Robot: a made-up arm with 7 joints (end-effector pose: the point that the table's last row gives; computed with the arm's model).
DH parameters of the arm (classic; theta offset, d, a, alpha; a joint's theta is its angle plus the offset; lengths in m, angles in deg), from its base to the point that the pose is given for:
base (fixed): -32.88 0 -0.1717 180
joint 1: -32.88 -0.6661 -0.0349 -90
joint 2: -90 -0.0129 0.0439 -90
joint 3: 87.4 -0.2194 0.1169 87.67
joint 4: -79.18 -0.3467 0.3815 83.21
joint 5: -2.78 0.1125 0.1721 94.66
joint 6: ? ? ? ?
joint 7: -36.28 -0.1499 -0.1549 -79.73
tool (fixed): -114.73 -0.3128 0 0
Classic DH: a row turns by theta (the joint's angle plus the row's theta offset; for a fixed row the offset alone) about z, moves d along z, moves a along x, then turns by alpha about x.
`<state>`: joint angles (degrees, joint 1 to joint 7).
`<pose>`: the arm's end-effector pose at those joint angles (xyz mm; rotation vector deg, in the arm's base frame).
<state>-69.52 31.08 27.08 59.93 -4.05 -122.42 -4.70</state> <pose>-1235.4 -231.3 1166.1 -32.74 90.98 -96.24</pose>
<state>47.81 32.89 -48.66 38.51 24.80 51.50 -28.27</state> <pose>-517.5 958.0 502.0 -149.09 -7.87 -71.08</pose>
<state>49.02 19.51 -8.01 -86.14 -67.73 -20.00 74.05</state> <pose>-820.2 35.9 1263.6 -20.76 71.33 -38.23</pose>
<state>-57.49 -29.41 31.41 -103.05 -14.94 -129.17 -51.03</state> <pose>486.1 -759.0 1114.3 -95.46 -12.52 18.59</pose>
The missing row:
joint 6: -79.51 0.0772 -0.2356 90
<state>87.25 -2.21 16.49 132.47 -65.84 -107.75 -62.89</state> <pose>-123.6 -11.6 1732.5 -142.02 -93.05 -32.91</pose>
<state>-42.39 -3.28 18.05 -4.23 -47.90 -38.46 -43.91</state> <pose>-432.7 -958.0 1409.1 -95.68 18.61 27.93</pose>
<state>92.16 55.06 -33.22 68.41 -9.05 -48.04 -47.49</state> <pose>1070.8 478.8 -125.4 -24.60 -26.70 116.93</pose>
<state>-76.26 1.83 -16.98 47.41 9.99 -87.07 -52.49</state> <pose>-1504.4 -511.7 646.7 -67.29 21.85 -86.96</pose>
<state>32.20 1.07 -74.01 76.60 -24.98 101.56 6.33</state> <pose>-372.1 365.0 432.1 -79.65 15.51 -24.07</pose>
